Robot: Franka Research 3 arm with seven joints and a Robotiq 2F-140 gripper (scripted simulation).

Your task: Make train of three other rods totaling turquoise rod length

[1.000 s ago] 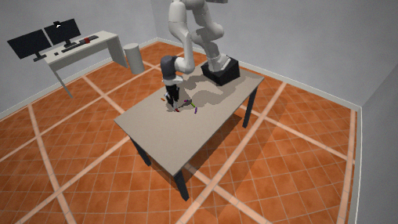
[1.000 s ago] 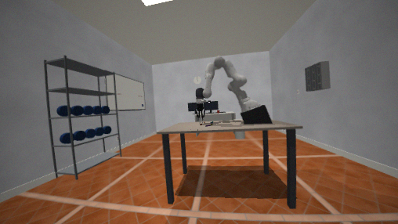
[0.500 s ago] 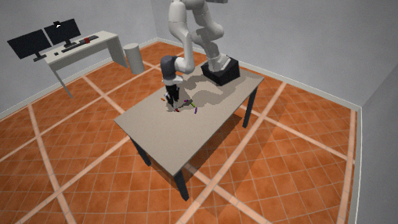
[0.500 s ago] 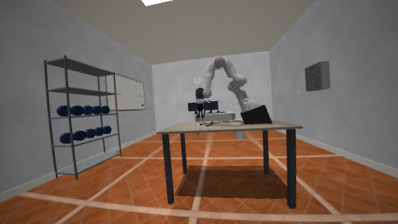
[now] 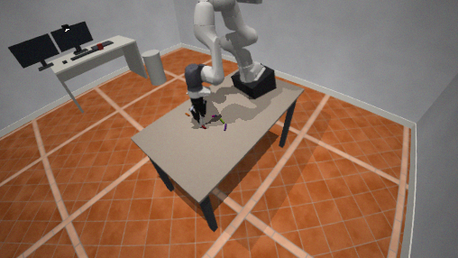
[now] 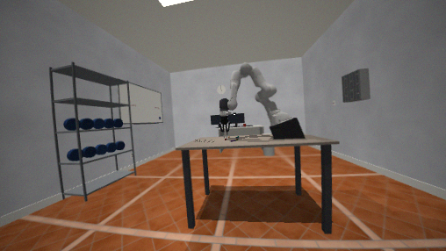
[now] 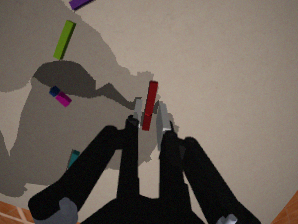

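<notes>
The red rod is 50 mm below my hand. Also, from my hand: small blue rod: 140 mm behind, 50 mm below, 10 mm to the right; magenta rod: 120 mm behind, 50 mm below, 20 mm to the right; lime rod: 130 mm behind, 60 mm to the left, 50 mm below.
</notes>
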